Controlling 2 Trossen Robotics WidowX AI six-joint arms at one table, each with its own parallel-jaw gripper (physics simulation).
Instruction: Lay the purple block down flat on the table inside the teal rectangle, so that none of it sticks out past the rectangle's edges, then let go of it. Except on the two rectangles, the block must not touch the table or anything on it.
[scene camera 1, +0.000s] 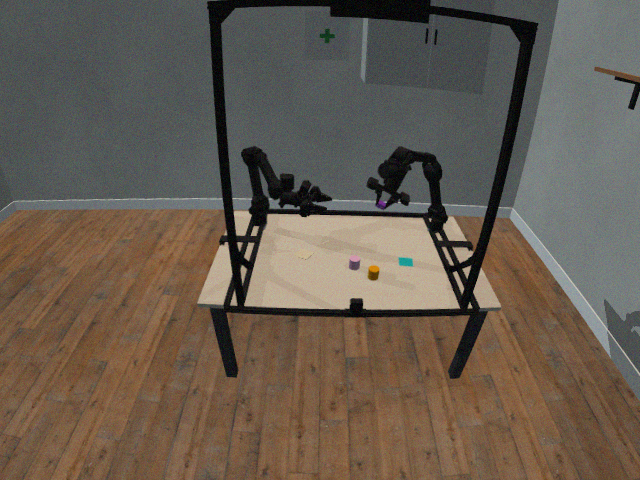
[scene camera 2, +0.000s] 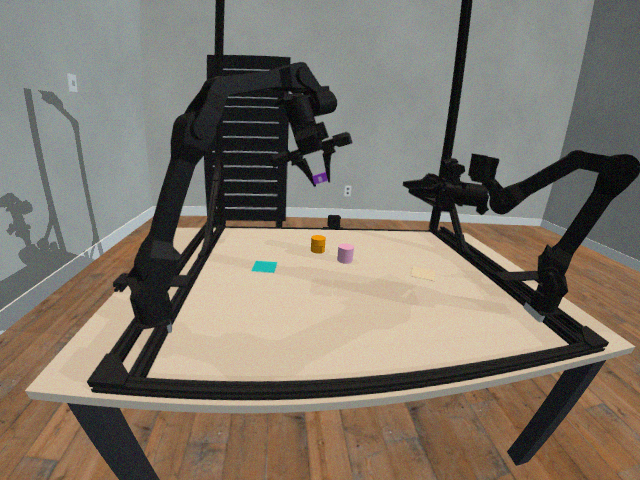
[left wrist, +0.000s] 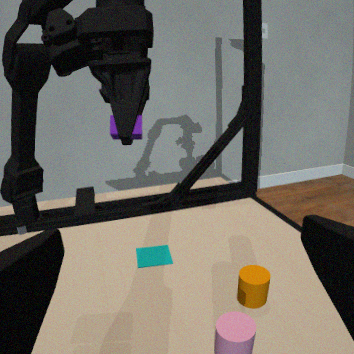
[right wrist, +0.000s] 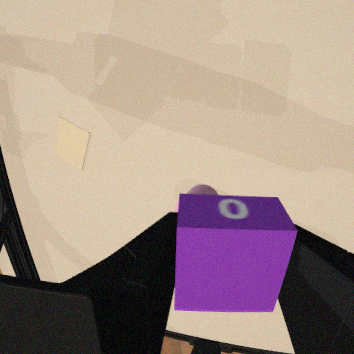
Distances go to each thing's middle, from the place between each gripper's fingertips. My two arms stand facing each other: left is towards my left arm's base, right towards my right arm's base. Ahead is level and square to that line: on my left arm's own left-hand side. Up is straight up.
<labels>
My left gripper is now 21 cm to the left of the purple block (right wrist: 232, 251) and 1 cm below it. From my left hand the other things lie so: orange cylinder (left wrist: 253, 280): 23 cm below, 19 cm to the right, 16 cm behind.
The purple block lies 10 mm to the right of my right hand and 10 mm above it. From my right hand the other things lie so: orange cylinder: 160 mm behind, 20 mm to the left, 220 mm below.
</labels>
